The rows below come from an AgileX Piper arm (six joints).
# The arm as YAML. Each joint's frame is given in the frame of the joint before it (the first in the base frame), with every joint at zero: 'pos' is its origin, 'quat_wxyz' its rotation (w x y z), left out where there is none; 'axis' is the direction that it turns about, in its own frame. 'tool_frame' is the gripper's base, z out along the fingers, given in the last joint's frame.
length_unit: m
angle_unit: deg
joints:
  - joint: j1
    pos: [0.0, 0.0, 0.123]
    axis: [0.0, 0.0, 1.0]
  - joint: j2
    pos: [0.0, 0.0, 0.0]
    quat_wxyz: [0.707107, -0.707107, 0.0, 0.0]
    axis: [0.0, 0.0, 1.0]
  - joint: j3
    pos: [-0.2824, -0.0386, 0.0]
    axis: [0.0, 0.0, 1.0]
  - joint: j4
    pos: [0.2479, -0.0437, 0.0]
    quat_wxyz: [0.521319, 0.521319, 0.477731, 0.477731]
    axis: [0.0, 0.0, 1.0]
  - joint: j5
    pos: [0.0, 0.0, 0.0]
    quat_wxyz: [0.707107, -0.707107, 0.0, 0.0]
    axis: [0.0, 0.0, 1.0]
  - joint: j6
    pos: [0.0, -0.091, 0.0]
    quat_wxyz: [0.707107, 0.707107, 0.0, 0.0]
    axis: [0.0, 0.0, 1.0]
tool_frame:
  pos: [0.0, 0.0, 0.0]
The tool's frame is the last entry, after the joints.
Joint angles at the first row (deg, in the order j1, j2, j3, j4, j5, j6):
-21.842 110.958 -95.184 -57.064 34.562 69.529
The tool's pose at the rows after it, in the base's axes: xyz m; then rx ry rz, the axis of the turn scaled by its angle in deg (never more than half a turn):
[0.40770, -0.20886, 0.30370, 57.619, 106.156, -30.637]
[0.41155, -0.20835, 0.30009, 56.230, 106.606, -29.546]
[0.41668, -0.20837, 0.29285, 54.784, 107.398, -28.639]
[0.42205, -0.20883, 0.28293, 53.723, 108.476, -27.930]
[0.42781, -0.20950, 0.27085, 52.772, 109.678, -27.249]
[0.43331, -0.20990, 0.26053, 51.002, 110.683, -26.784]
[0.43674, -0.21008, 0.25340, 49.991, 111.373, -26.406]
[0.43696, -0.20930, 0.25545, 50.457, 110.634, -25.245]
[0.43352, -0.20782, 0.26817, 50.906, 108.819, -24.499]
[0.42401, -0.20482, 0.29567, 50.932, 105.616, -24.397]
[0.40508, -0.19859, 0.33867, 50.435, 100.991, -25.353]
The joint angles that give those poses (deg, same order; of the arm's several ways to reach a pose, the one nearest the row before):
-21.842 111.078 -95.183 -55.128 34.403 69.529
-21.843 111.637 -95.203 -54.854 32.765 69.032
-21.842 112.658 -95.202 -54.856 31.057 68.695
-21.843 113.979 -95.205 -54.855 29.650 68.461
-21.843 115.556 -95.203 -55.040 28.238 68.467
-21.843 116.968 -95.203 -55.855 26.506 68.465
-21.843 117.914 -95.203 -56.279 25.433 68.467
-21.843 117.686 -95.203 -55.918 24.869 69.105
-21.843 116.157 -95.203 -55.668 24.869 69.654
-21.843 112.783 -95.202 -55.585 25.534 69.759
-21.731 107.310 -95.205 -55.897 27.248 69.259

